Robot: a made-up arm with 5 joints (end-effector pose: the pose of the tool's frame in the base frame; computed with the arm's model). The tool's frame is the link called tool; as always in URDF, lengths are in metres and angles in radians. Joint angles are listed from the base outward.
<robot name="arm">
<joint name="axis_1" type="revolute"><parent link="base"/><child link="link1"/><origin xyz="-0.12 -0.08 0.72" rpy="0 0 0"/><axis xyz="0 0 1"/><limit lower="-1.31" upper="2.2" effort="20" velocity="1"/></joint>
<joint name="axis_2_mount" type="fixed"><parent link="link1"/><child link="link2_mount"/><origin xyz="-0.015 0 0.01" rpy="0 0 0"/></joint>
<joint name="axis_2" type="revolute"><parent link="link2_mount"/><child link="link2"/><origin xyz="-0.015 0 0.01" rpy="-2.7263 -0.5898 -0.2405"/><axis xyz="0 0 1"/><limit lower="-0.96" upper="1.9" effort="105" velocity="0.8"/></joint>
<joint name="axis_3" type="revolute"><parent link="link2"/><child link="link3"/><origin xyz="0.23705 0.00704 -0.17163" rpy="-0.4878 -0.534 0.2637"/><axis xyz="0 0 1"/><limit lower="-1.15" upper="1.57" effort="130" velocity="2"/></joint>
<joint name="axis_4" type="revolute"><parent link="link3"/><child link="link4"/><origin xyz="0 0 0.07" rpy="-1.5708 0 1.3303"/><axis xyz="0 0 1"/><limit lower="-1.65" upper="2.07" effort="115" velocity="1.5"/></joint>
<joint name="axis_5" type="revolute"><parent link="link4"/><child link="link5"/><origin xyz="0.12 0.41 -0.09" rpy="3.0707 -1.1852 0.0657"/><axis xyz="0 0 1"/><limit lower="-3.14" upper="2.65" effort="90" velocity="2.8"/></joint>
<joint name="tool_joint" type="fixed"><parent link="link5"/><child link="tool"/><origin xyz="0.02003 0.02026 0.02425" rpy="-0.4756 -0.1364 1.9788"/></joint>
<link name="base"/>
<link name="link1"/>
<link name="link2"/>
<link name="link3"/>
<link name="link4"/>
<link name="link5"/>
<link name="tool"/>
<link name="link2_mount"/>
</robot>
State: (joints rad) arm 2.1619 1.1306 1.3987 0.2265 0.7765
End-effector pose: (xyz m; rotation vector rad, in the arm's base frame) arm 0.3998 0.0713 1.0769 0.3416 0.9256 -0.4862
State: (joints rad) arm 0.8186 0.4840 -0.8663 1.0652 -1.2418
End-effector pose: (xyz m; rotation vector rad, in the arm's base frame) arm -0.1342 -0.0876 1.2952 -1.0160 0.7834 -0.6905
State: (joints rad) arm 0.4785 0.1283 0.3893 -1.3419 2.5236
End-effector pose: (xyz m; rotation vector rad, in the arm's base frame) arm 0.1042 -0.5946 0.8528 2.3126 -1.7723 -0.0644
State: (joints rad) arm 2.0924 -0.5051 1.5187 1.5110 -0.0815
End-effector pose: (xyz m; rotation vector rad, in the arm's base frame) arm -0.4367 0.1925 1.1695 -0.4939 0.0699 -0.2684
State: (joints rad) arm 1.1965 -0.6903 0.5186 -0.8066 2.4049
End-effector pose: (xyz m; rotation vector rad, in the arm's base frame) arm 0.1612 -0.0885 1.2939 2.4552 -0.2112 1.5444
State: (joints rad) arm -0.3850 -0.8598 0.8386 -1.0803 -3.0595
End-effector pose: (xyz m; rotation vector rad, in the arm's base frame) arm -0.2454 -0.3828 1.2164 0.8751 -2.7550 0.9750
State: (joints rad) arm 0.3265 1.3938 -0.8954 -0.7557 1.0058
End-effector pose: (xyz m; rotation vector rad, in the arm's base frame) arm -0.0022 -0.6823 0.6019 2.6535 0.3386 0.3298
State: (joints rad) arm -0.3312 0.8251 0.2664 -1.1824 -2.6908
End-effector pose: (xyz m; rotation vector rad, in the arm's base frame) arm -0.5884 -0.5011 0.7012 0.5661 2.8803 0.6629
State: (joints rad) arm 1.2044 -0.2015 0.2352 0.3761 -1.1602
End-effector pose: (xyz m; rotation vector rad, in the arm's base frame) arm -0.0766 0.0199 1.3921 -0.9339 1.1126 -0.5811
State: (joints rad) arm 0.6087 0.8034 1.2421 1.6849 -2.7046
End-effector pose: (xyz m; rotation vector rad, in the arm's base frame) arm 0.4600 -0.2261 0.7787 0.5725 -0.2326 0.8844
